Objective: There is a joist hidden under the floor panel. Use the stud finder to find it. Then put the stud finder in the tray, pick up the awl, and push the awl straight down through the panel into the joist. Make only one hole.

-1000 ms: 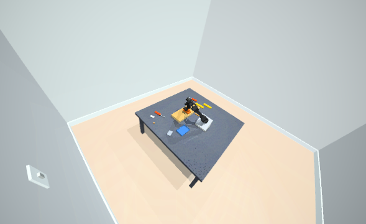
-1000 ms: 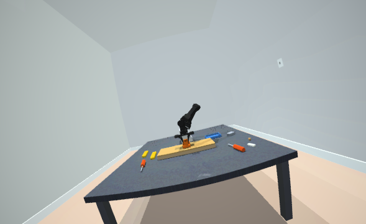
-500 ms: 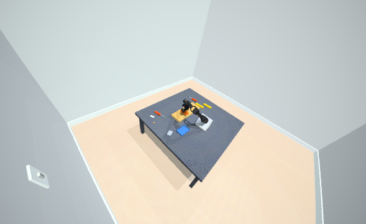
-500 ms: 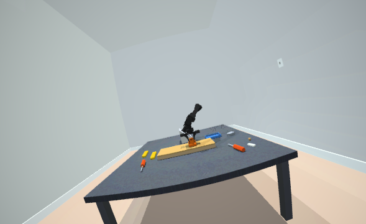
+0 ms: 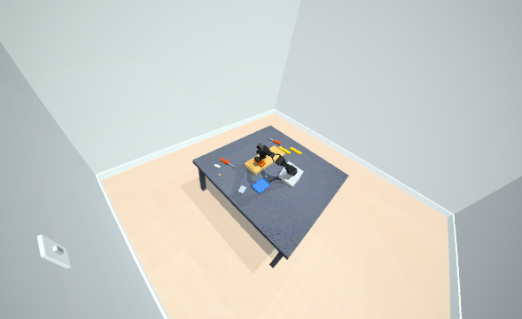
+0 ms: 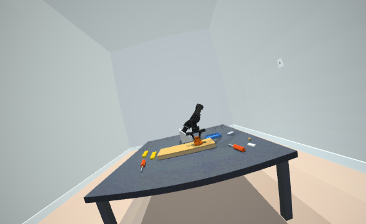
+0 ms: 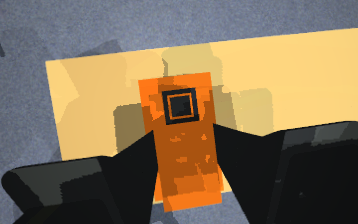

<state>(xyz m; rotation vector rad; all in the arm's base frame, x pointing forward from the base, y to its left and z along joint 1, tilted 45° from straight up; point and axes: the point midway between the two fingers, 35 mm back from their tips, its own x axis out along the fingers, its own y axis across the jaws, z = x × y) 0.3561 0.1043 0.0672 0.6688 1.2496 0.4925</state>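
Right now the blue tray is 22 cm behind my gripper tip, 20 cm to the left of it and 5 cm below it. From my gripper tip the other things lie so: square indicator: 3 cm above, 2 cm ahead; then awl: 23 cm to the right, 19 cm behind, 6 cm below; then orange stud finder: 2 cm above, 1 cm ahead.
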